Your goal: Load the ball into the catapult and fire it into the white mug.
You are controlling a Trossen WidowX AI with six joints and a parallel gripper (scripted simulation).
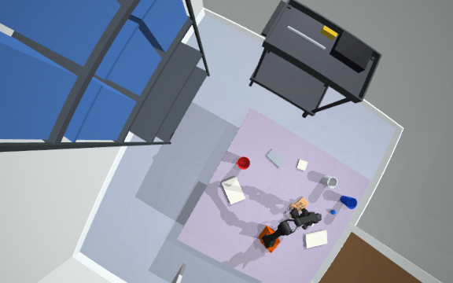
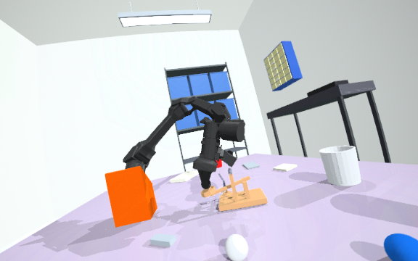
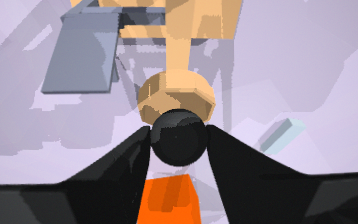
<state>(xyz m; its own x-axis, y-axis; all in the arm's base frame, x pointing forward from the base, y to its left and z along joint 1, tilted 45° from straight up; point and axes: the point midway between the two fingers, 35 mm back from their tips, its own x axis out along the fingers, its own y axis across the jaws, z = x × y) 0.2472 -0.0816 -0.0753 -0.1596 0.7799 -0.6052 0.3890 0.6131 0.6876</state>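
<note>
Right now my gripper tip is right at the dark ball. Also, from my gripper tip: white ball: 10 mm behind, 220 mm to the right, 50 mm below; then wooden catapult: 70 mm ahead, 10 mm to the right, 20 mm below; then blue ball: 160 mm ahead, 360 mm to the right, 50 mm below.
</note>
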